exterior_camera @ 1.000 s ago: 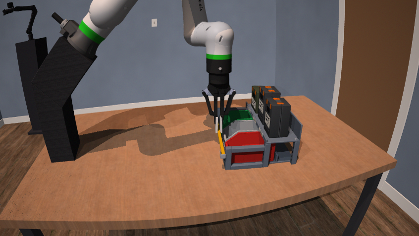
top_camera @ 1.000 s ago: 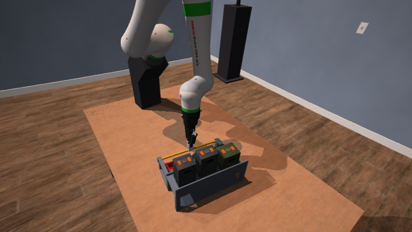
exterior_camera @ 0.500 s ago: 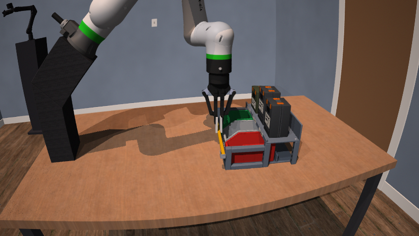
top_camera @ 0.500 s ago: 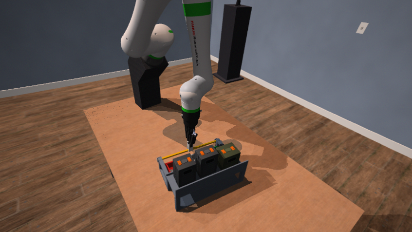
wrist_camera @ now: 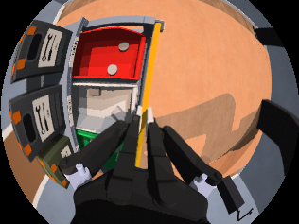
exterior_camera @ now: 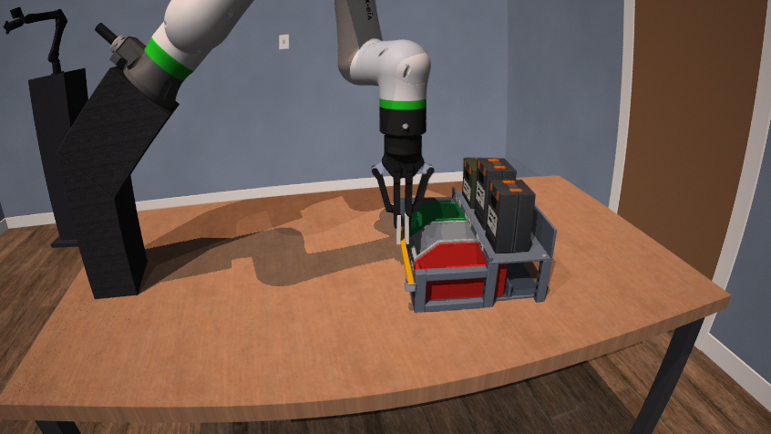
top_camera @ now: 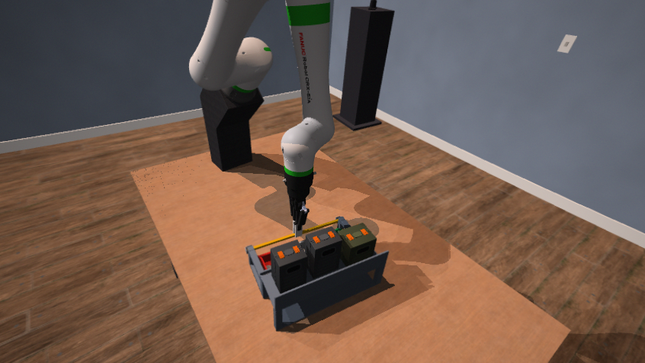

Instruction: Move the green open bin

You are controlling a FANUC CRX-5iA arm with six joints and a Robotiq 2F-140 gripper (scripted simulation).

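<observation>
My hand is 11 cm short of the grey bin, 1 cm to the left of it and 5 cm above it. The rest, counted from my hand: green open bin 11 cm ahead, 10 cm to the left, 5 cm below; then red bin 10 cm ahead, 12 cm to the right, 5 cm below; then thin yellow bar 3 cm below.
</observation>
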